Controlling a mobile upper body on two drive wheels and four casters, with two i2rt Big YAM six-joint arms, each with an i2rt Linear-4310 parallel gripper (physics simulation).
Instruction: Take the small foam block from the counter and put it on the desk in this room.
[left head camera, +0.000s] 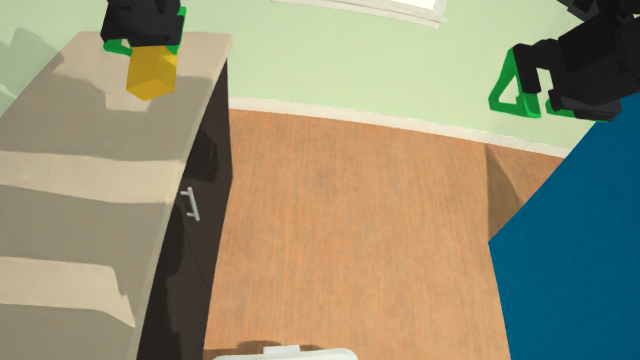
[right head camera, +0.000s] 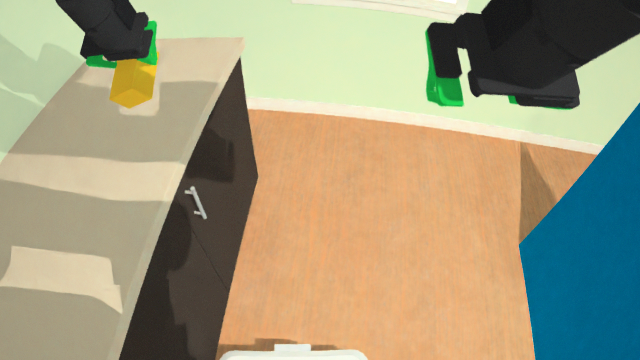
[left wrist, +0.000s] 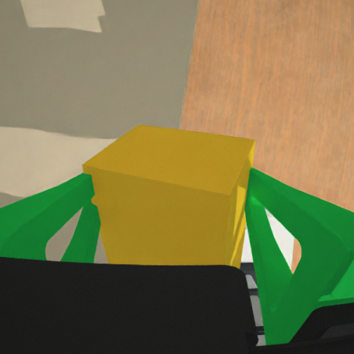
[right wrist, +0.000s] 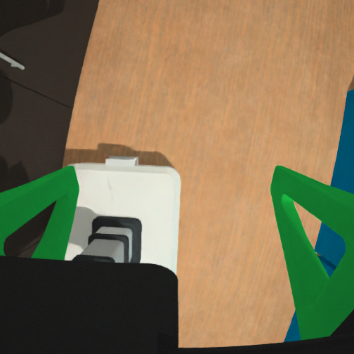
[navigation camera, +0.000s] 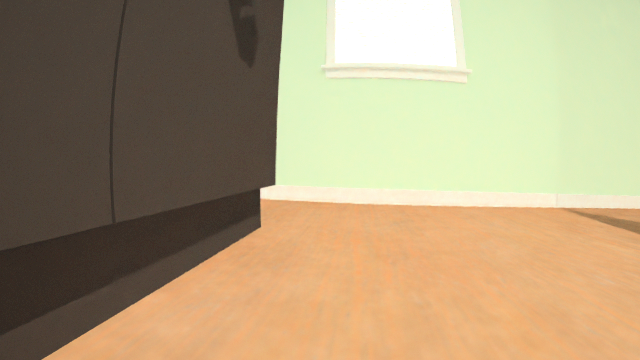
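Observation:
The small foam block is yellow. My left gripper is shut on it, with a green finger at each side. In both head views the block overlaps the far part of the beige counter; its height above it is hard to tell. My right gripper is open and empty at the upper right of the head views. A flat blue surface is at the right; I cannot tell whether it is the desk.
The counter's dark cabinet front has a metal handle. Wooden floor lies between counter and blue surface. A green wall with a window stands beyond. My white base shows below.

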